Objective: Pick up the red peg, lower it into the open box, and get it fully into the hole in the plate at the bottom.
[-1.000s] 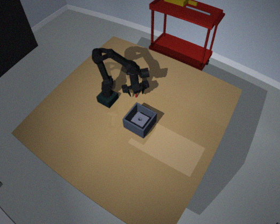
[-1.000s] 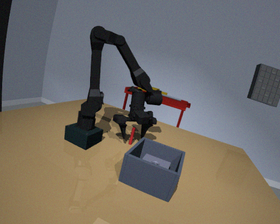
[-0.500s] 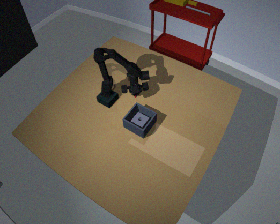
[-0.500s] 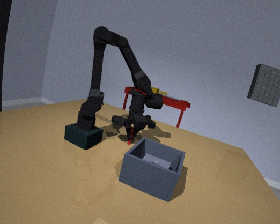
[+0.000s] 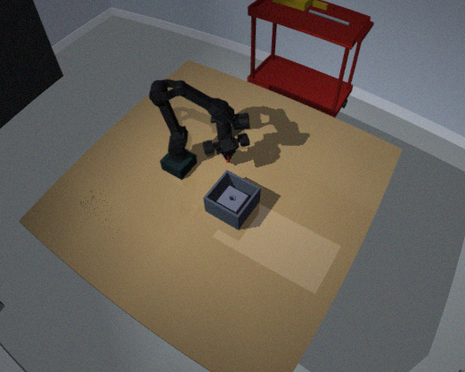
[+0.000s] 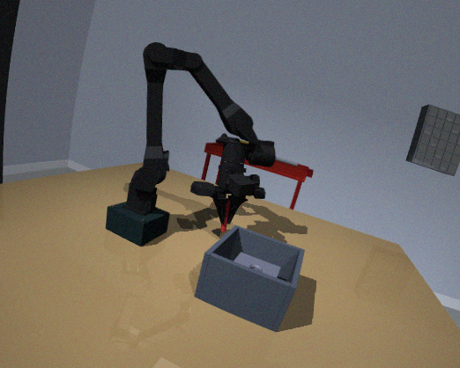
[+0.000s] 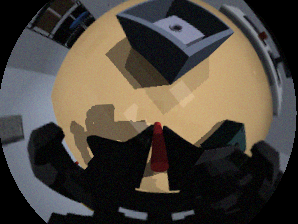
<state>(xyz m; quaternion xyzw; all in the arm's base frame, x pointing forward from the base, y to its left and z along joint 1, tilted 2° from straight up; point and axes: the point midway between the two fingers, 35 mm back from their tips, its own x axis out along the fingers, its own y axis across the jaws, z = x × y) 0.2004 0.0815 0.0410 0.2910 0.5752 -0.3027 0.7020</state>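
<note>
Now: the grey box 170 mm to the right of my gripper tip, 110 mm ahead of it and 30 mm below it. The rest, counted from my gripper tip: red peg 20 mm above, 10 mm to the left, 10 mm behind.
</note>
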